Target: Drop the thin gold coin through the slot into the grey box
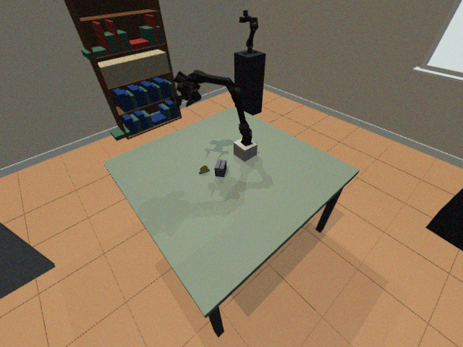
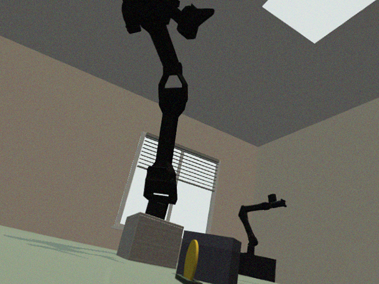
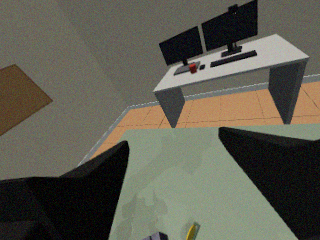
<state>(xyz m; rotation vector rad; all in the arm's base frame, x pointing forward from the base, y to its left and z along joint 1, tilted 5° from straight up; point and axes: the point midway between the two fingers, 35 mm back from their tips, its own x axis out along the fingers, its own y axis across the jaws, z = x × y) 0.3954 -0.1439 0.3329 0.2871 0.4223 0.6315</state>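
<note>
Now: the gold coin 5 cm behind my gripper tip, 8 cm to the left of it and 43 cm below it.
</note>
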